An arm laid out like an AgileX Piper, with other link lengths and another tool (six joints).
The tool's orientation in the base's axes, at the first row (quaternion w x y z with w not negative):
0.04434, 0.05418, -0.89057, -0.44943
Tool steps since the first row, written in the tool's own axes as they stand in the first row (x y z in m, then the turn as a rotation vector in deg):
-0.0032, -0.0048, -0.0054, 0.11, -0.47, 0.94
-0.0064, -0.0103, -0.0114, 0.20, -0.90, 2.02
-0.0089, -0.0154, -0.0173, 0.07, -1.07, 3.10
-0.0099, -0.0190, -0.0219, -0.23, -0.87, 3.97
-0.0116, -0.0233, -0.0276, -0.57, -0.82, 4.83
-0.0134, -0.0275, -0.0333, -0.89, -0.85, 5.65
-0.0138, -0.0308, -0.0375, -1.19, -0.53, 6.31
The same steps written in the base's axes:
0.0041, -0.0067, -0.0008, -0.20, 0.46, -0.93
0.0084, -0.0143, -0.0017, -0.40, 1.05, -1.91
0.0119, -0.0216, -0.0024, -0.40, 1.83, -2.70
0.0137, -0.0273, -0.0026, -0.23, 2.68, -3.06
0.0163, -0.0341, -0.0028, -0.01, 3.44, -3.54
0.0191, -0.0409, -0.0028, 0.21, 4.12, -4.06
0.0202, -0.0461, -0.0030, 0.40, 4.87, -4.20

